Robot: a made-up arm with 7 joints.
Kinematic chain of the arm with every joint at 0, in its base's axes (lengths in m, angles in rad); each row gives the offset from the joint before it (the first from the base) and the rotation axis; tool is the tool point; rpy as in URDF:
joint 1: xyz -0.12 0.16 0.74 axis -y
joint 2: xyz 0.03 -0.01 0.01 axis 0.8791 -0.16 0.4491
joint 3: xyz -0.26 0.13 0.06 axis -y
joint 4: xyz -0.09 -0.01 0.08 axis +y
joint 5: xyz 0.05 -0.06 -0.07 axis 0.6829 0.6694 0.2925
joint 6: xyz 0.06 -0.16 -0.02 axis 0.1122 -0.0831 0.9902
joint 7: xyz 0 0.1 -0.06 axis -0.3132 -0.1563 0.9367
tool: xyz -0.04 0.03 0 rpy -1.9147 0.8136 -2.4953
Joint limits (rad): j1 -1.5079..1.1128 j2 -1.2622..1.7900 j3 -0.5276..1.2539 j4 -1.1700..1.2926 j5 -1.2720..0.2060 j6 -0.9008..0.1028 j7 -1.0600..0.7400
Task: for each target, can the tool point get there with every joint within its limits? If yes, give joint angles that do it. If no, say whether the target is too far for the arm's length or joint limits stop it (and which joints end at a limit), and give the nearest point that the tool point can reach.
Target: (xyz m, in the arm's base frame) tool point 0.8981 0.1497 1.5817
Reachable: no: too far | nearest point 0.1686 0.1707 1.1169 | short by 0.865 m
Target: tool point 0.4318 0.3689 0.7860
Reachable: no: joint limits stop it (at a limit: joint 1, joint 4, joint 6, joint 7) | nearest point 0.1830 0.3143 0.8680 | short by 0.268 m
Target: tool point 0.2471 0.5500 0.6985
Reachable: no: joint limits stop it (at a limit: joint 1, joint 4, joint 6, joint 7) | nearest point 0.0926 0.4523 0.7912 | short by 0.205 m
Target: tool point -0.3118 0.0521 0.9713
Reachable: yes | joints -1.1931 1.0323 -0.1950 0.7827 -0.5511 -0.0377 -0.8885
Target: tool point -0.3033 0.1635 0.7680
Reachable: yes | joints -0.3228 -0.0809 0.5261 0.5272 -0.2681 -0.5792 -0.2811
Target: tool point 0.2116 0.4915 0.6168
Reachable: no: joint limits stop it (at a limit: joint 1, joint 3, joint 4, joint 6, joint 7) | nearest point 0.0714 0.4246 0.7413 | short by 0.199 m
